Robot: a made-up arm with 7 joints. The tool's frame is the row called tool.
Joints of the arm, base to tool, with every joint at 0 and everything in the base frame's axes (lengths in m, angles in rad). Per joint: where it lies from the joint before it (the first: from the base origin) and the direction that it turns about. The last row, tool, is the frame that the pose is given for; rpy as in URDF.
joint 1: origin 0 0 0.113 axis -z
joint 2: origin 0 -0.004 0.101 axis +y
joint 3: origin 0 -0.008 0.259 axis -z
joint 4: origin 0 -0.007 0.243 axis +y
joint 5: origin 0 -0.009 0.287 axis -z
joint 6: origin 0 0 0.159 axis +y
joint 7: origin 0 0 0.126 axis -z
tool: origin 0 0 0 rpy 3.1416 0 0
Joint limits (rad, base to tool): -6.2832..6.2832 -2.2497..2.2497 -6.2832..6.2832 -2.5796..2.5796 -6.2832..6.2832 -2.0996..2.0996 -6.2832..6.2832
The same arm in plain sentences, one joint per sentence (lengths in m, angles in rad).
The arm has seven revolute joints in a row. What follows holds with every joint at zero, and every direction is one of the base frame's. Joint 1 is mounted 0.1130 m along +z from the base frame's origin and turns about -z, from -6.2832 to 6.2832 rad. Joint 2 is mounted 0.0040 m along -y and 0.1010 m along +z from joint 1 and turns about +y, from -2.2497 to 2.2497 rad. Joint 3 is mounted 0.0080 m along -y and 0.2590 m along +z from joint 2 and turns about -z, from -6.2832 to 6.2832 rad. Joint 4 is mounted 0.0070 m along -y and 0.2430 m along +z from joint 3 and turns about +y, from -2.5796 to 2.5796 rad. Joint 5 is mounted 0.0090 m along -y and 0.2870 m along +z from joint 4 and turns about -z, from -6.2832 to 6.2832 rad. Joint 6 is mounted 0.1590 m along +z from joint 5 and turns about +y, from -2.0996 to 2.0996 rad. Joint 7 is mounted 0.1260 m along +z from joint 6 and turns about -z, from -6.2832 to 6.2832 rad. The tool frame, which is the frame that the pose is given for, is mounted at the same point as joint 7; its axes are the base frame's turned by roll -3.1416, pitch 0.0000 and yaw 0.0000 rad (as in URDF: about the fixed x, then y, then z).
